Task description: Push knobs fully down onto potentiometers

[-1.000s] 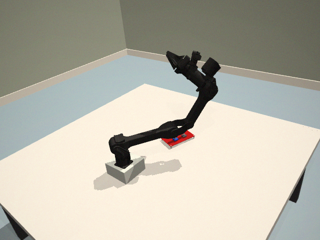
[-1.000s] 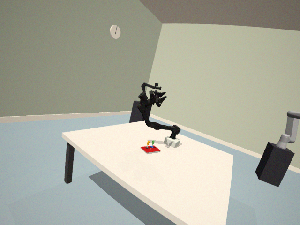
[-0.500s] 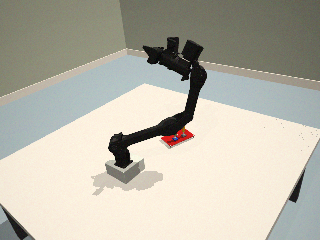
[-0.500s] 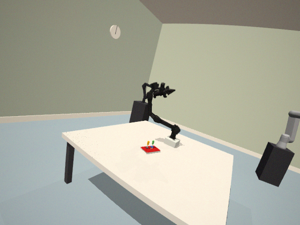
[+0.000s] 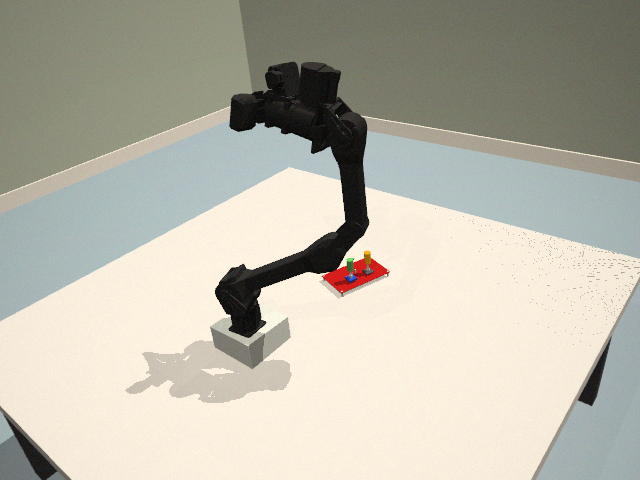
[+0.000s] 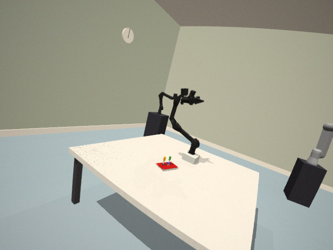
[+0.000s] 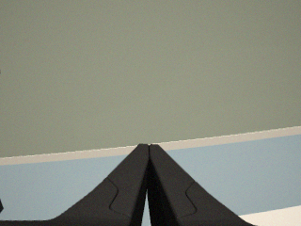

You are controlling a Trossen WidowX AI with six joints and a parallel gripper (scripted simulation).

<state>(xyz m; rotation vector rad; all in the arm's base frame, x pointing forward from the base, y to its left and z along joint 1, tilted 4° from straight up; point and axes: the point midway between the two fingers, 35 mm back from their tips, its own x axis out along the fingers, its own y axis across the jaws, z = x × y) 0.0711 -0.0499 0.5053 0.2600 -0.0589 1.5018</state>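
Now: gripper tip 510 mm above the green knob, 230 mm short of it and 80 mm to the left of it. Round my gripper tip: orange knob: 510 mm below, 280 mm ahead, 110 mm to the right.
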